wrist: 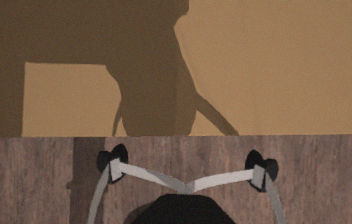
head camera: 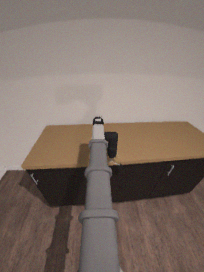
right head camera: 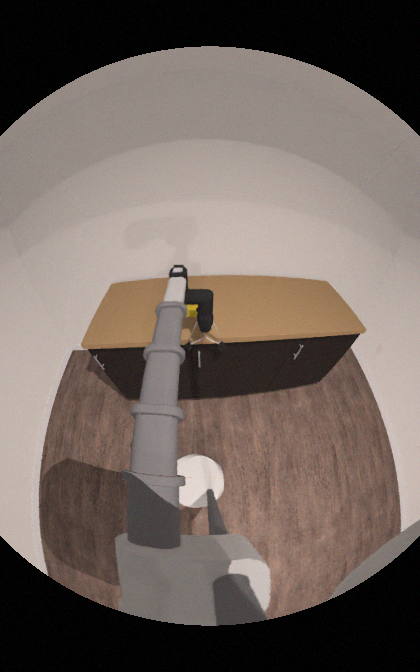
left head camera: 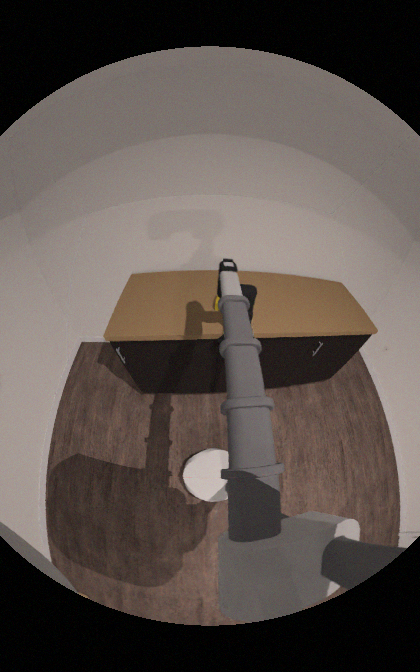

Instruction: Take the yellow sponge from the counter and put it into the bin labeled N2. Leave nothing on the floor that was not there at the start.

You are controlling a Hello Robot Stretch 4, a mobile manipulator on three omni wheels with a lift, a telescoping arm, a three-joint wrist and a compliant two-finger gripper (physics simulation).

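Places are measured from the robot's base along level axes (x ahead, y left, z up), in centimetres.
Pixels of known places: gripper, fingertip midpoint: (wrist: 185, 160).
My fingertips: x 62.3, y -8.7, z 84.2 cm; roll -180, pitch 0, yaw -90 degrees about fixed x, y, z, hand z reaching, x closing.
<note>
Behind a point stands the place of what it marks.
The yellow sponge (left head camera: 217, 303) (right head camera: 191, 310) lies on the wooden counter (head camera: 155, 142) {x 88.1, y -54.1, z 88.2 cm} (left head camera: 300, 305) (right head camera: 270, 305) (wrist: 280, 65) {x 72.7, y -17.4, z 88.3 cm}, mostly hidden behind the arm and wrist; it does not show in the head or wrist view. My gripper (right head camera: 205, 345) (wrist: 185, 160) {x 62.3, y -8.7, z 84.2 cm} points down with its fingers spread wide, open and empty. In the wrist view its fingertips appear over the floor, just off the counter's front edge. In the right head view the sponge is behind the gripper, slightly to its left. No bin labeled N2 can be made out.
The telescoping arm (head camera: 98, 195) {x 22.7, y 0.0, z 125.7 cm} (left head camera: 245, 380) (right head camera: 161, 380) reaches across to the counter. Dark cabinet doors with handles are below the counter top, and a wall stands behind it. A white round object (left head camera: 205, 475) (right head camera: 202, 480) is low in front of the cabinets, partly covered by the arm.
</note>
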